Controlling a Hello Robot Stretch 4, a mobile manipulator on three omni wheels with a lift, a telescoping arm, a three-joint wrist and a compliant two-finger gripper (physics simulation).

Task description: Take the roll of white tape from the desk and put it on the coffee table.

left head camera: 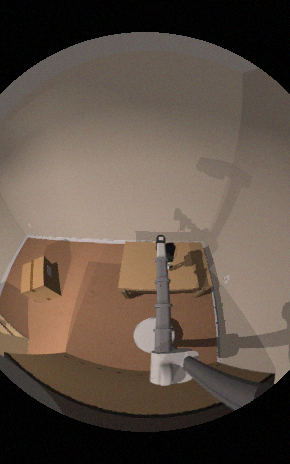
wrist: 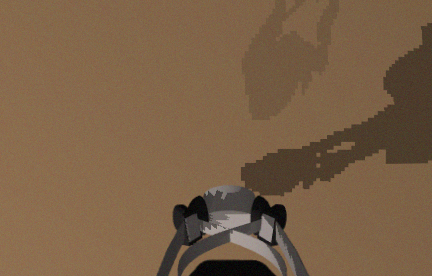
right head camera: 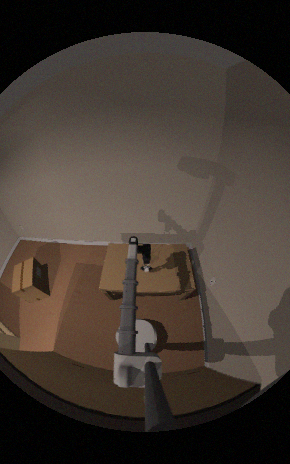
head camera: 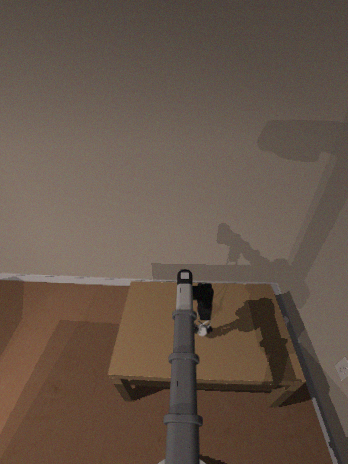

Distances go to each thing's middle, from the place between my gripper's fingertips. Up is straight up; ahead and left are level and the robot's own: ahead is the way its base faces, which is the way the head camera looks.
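Scene:
Roll of white tape (wrist: 229, 206): 10 mm above my hand.

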